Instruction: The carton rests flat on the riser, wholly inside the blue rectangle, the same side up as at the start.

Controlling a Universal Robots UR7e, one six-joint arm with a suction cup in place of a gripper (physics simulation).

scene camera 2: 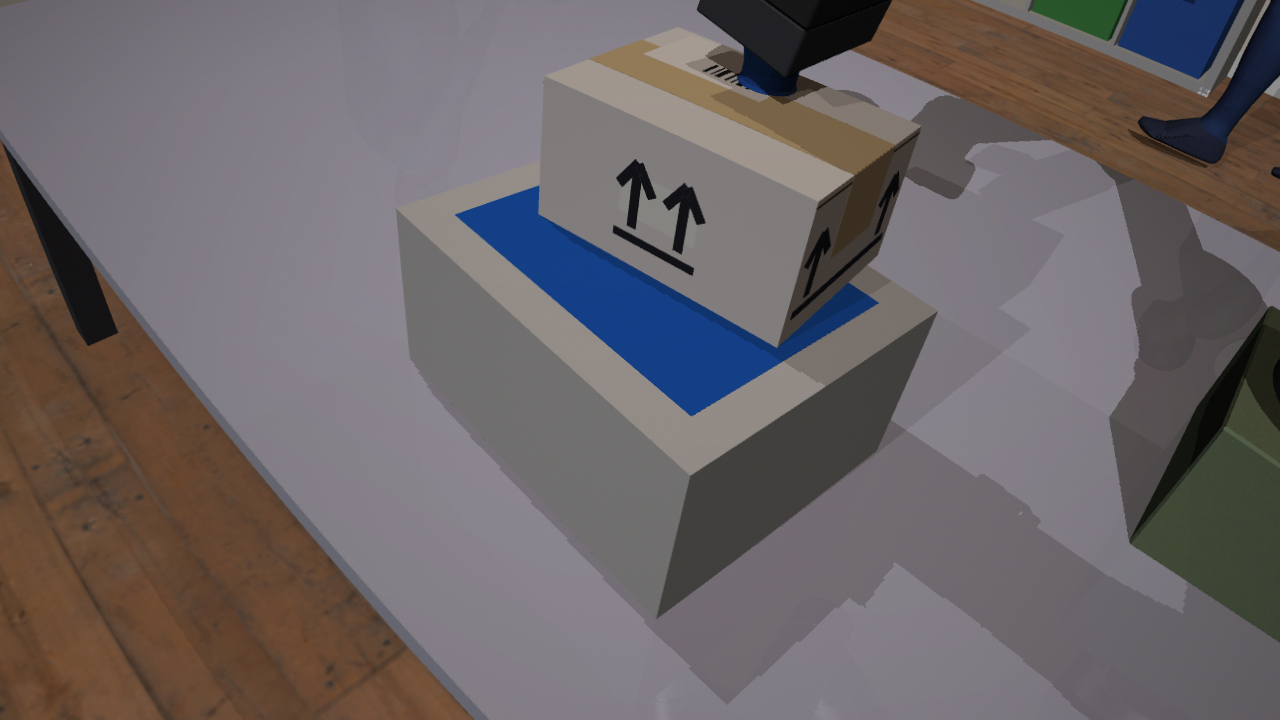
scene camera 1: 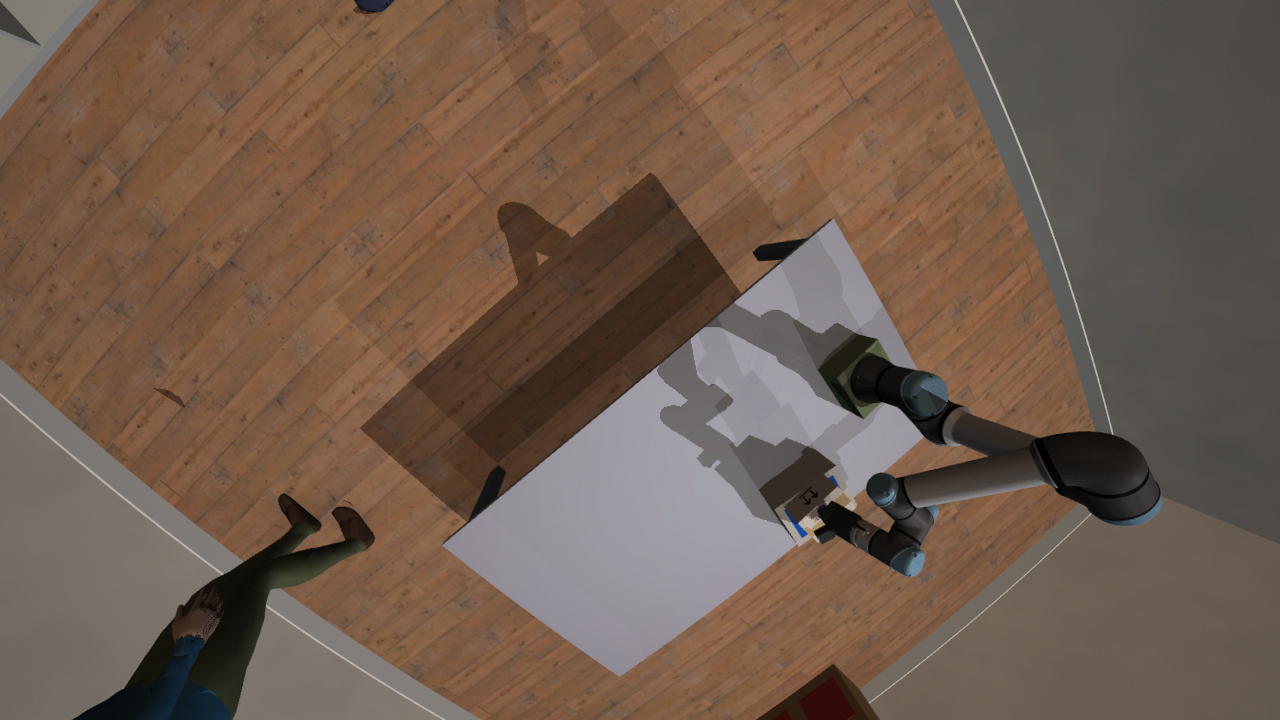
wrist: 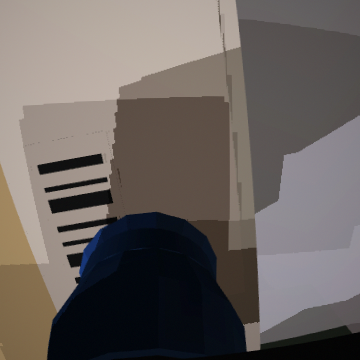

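Pixels of known places: end effector, tool point: [scene camera 2: 756, 96] [scene camera 1: 818, 508] [wrist: 150, 233]; arm's base, origin of the base link: [scene camera 1: 869, 378].
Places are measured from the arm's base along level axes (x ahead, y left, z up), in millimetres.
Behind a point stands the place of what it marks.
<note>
The carton [scene camera 1: 796, 483] [scene camera 2: 671, 192] @(z 75, x 395, y 238 mm) [wrist: 75, 65] @(z 107, x 453, y 150 mm) is upright, its taped, barcoded top facing up and its side arrows pointing up. My suction cup [scene camera 2: 768, 76] [wrist: 150, 285] is on its top, beside the tape, and holds it. The carton is over the light riser [scene camera 2: 537, 358] @(z 5, x 408, y 319 mm), turned relative to the blue rectangle [scene camera 1: 795, 523] @(z 19, x 498, y 204 mm) [scene camera 2: 608, 304] @(z 19, x 400, y 273 mm). A dark strip of shadow runs under its near lower edge; whether it touches the riser is unclear. Blue shows along its near side and by its right corner. Its far lower edges are hidden.
The riser stands on the pale table [scene camera 1: 581, 537] @(z -101, x 1055, y -247 mm) [scene camera 2: 268, 268] @(z -101, x 702, y 307 mm). The green arm base [scene camera 1: 841, 380] @(z 5, x 78, y -77 mm) [scene camera 2: 1217, 501] @(z -37, x 75, y 94 mm) is on the same table. A person [scene camera 1: 232, 608] stands beyond the table. Coloured bins [scene camera 2: 1181, 35] and a person's leg [scene camera 2: 1235, 89] are behind.
</note>
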